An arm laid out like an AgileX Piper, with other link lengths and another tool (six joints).
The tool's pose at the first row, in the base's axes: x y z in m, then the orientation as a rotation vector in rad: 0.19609, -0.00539, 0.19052, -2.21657, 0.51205, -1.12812
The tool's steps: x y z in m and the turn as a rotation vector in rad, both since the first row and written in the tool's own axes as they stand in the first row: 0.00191, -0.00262, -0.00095, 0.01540, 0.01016, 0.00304; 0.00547, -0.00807, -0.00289, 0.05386, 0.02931, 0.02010; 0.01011, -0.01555, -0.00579, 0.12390, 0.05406, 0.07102; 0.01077, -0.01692, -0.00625, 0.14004, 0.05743, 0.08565; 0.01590, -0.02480, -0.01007, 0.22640, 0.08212, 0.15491; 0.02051, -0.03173, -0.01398, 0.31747, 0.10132, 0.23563; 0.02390, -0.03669, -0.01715, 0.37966, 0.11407, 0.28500; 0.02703, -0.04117, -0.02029, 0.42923, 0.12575, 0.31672
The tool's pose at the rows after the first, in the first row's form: 0.19657, -0.00483, 0.19382, -2.19723, 0.50917, -1.13862; 0.19737, -0.00343, 0.20041, -2.14712, 0.50922, -1.15225; 0.19813, -0.00144, 0.20943, -2.05101, 0.52489, -1.15372; 0.19822, -0.00094, 0.21094, -2.02859, 0.53030, -1.14972; 0.19853, 0.00077, 0.22094, -1.91002, 0.55139, -1.13904; 0.19841, 0.00203, 0.23005, -1.78483, 0.57590, -1.11429; 0.19807, 0.00275, 0.23679, -1.70262, 0.58568, -1.09893; 0.19757, 0.00328, 0.24305, -1.64037, 0.58646, -1.09158
